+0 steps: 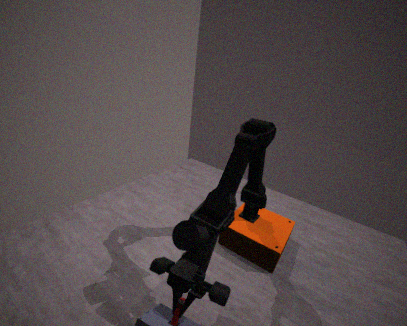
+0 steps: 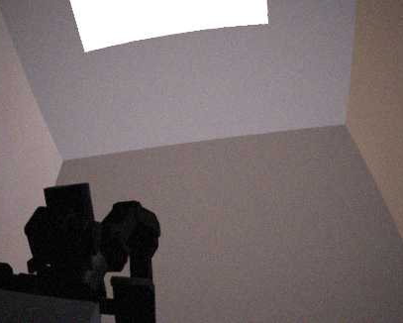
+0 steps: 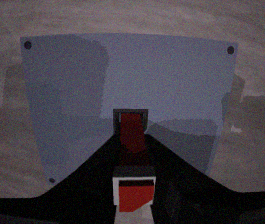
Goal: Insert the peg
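The red peg is 10 mm behind my gripper tip and 10 mm above it. From my gripper tip the other things lie so: grey-blue panel (30 mm ahead, 10 mm to the left, 30 mm below).
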